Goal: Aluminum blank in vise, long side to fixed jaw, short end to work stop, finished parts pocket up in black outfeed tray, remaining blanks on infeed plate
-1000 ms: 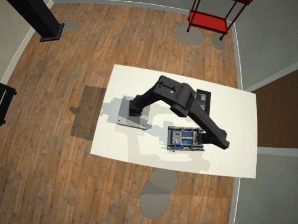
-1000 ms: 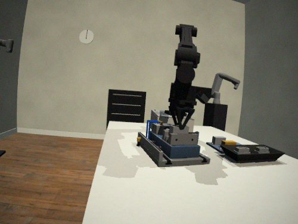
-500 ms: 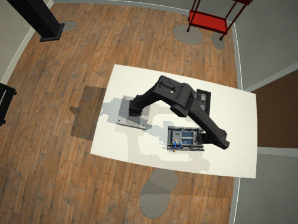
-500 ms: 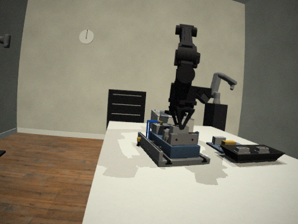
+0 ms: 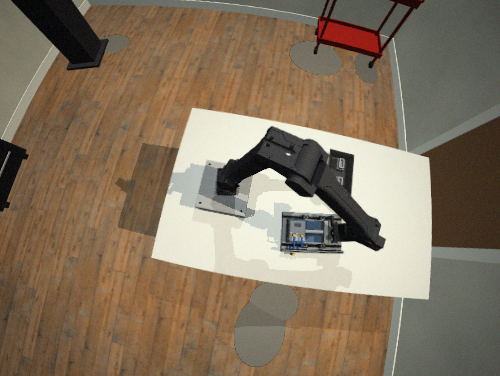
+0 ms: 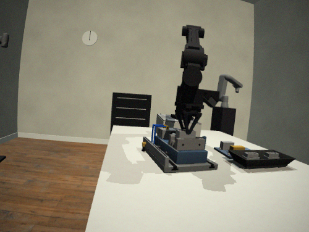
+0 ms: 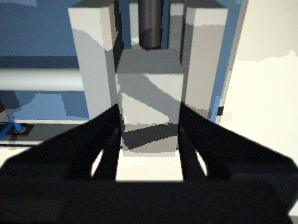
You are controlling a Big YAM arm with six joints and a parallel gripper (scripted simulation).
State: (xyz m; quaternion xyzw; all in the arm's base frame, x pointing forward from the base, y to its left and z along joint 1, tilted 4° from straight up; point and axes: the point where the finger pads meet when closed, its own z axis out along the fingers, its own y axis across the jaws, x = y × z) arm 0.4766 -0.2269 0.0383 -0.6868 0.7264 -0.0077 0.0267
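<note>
My gripper is now 50 mm to the right of the dark rod and 30 mm above it. From my hand the other things lie so: yellow brass blank: 40 mm behind, 290 mm to the left, 90 mm below; then light cylinder: 90 mm behind, 10 mm to the left, 40 mm below; then vise: 70 mm behind, 10 mm to the left, 80 mm below.
</note>
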